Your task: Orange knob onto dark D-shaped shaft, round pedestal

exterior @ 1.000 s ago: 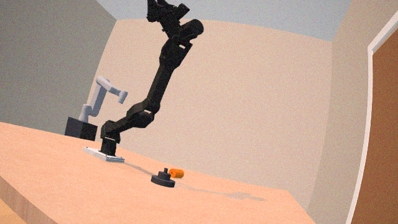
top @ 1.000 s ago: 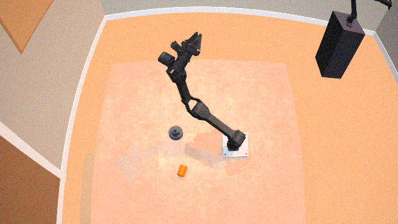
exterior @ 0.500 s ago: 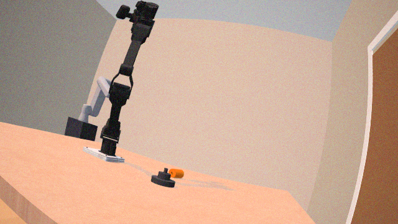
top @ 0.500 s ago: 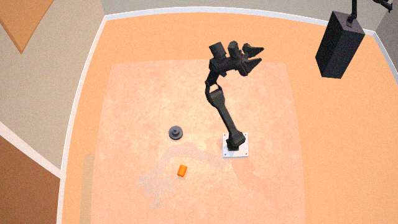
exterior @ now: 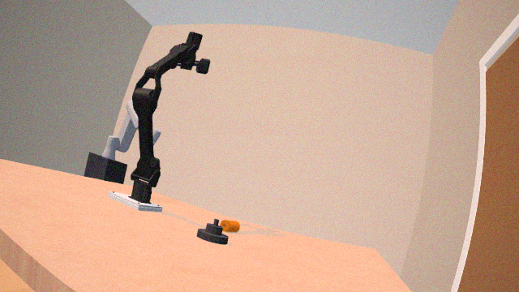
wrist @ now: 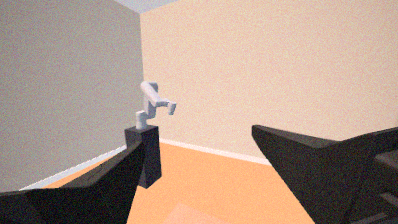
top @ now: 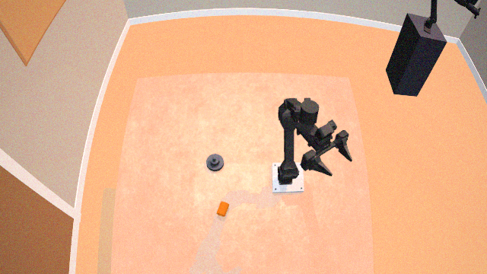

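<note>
My gripper tip is now 570 mm above the orange knob, 390 mm short of it and 70 mm to the left of it. The rest, counted from my gripper tip: round dark pedestal (560 mm below, 440 mm ahead, 310 mm to the right).
</note>
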